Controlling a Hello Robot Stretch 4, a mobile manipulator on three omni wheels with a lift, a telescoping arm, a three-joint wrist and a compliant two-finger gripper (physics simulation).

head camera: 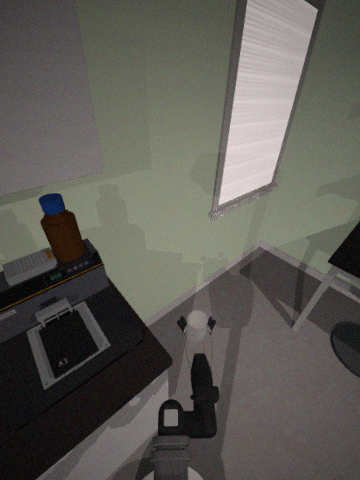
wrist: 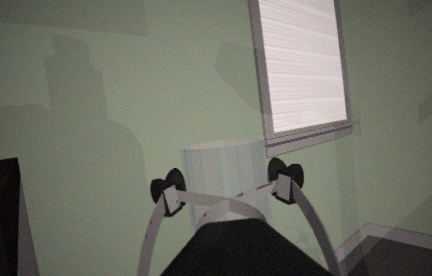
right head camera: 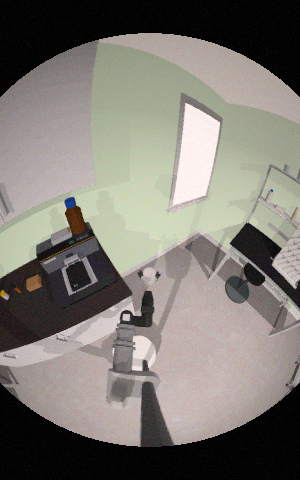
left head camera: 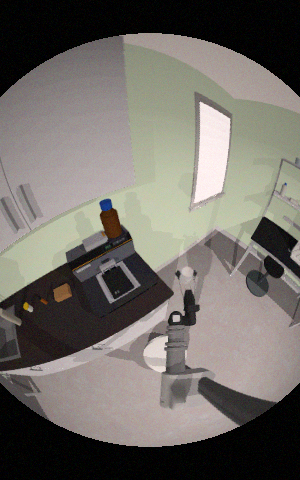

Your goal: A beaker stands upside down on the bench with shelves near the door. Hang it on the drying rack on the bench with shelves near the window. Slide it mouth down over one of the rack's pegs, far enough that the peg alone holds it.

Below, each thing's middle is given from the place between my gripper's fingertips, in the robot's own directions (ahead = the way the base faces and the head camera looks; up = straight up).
Labels:
My hand is 30 mm past the clear glass beaker [wrist: 225, 168] and 10 mm above it. Also, from my hand: brown blue-capped bottle [head camera: 60, 226]: 400 mm to the left, 360 mm above, 50 mm ahead.

